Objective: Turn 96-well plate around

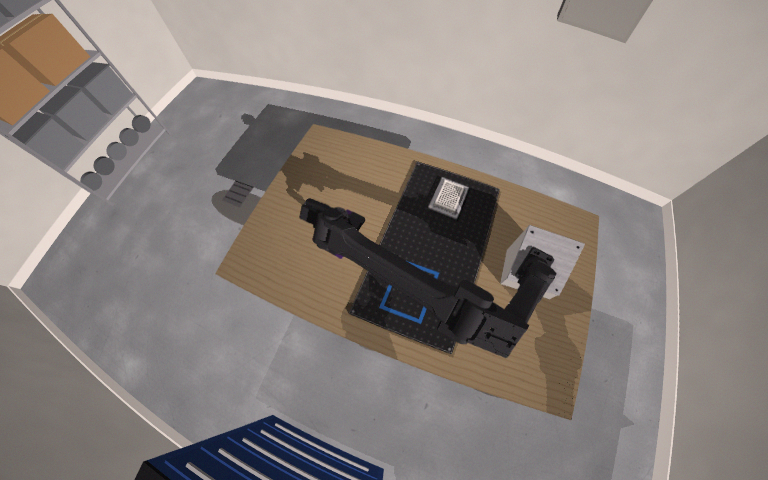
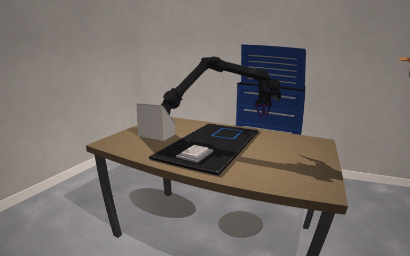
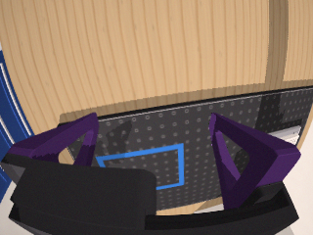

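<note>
Right now the white 96-well plate is 39 cm to the right of my hand, 23 cm behind it and 14 cm below it. Round my hand: grey plate nest N1: 39 cm to the right, 23 cm behind, 15 cm below; A1 label: 31 cm to the right, 18 cm behind, 14 cm below.
</note>
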